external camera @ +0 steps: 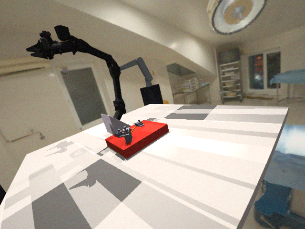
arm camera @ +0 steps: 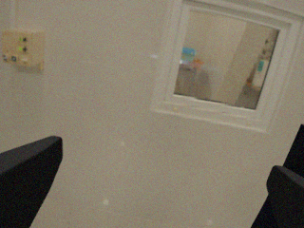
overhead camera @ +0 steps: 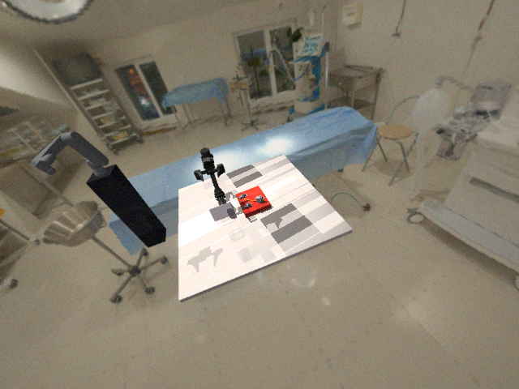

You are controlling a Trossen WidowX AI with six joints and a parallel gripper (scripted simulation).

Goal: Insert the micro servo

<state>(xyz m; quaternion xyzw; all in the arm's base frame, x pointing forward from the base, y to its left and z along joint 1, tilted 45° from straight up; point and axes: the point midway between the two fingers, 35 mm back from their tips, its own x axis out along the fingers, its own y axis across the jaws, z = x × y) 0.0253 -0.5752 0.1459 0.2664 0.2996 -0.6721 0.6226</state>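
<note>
Right now the red robot deck is 28 cm ahead of my gripper tip, 34 cm to the left of it and 58 cm below it.
</note>
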